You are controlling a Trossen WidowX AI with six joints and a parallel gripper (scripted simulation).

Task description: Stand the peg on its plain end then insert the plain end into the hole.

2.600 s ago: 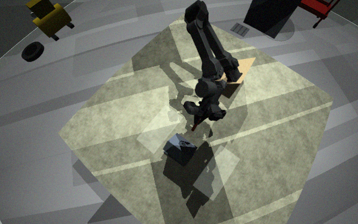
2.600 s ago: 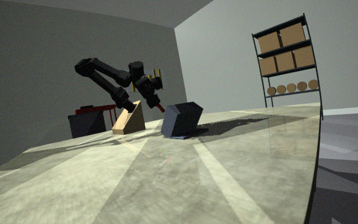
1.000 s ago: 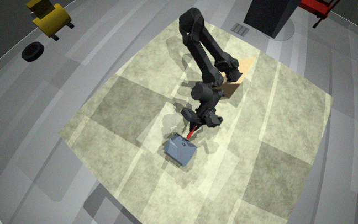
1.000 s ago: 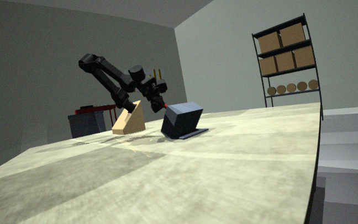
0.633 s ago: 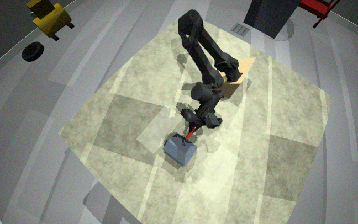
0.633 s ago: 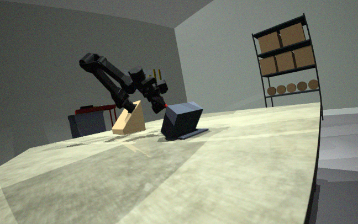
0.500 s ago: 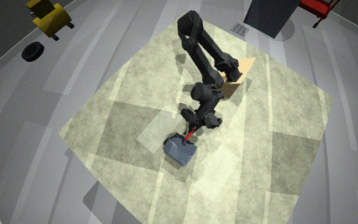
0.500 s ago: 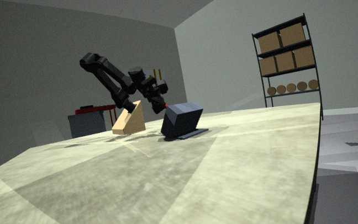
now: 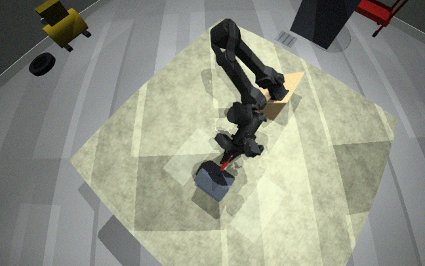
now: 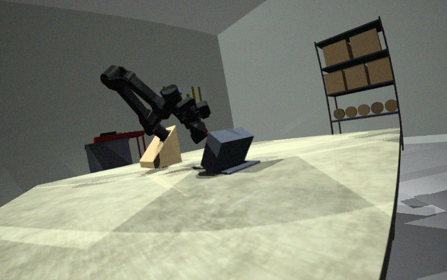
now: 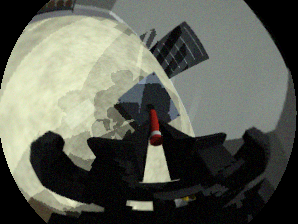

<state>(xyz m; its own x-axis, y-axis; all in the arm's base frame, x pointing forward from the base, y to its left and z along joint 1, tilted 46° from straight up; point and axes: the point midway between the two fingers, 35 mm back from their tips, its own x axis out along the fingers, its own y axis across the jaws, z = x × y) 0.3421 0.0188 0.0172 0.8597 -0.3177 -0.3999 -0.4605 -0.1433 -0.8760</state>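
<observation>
Right now the blue-grey sloped panel is 80 mm ahead of my gripper tip, 60 mm below it and 10 mm to the left of it. From my gripper tip the other things lie so: red peg (10 mm behind, 10 mm above).
</observation>
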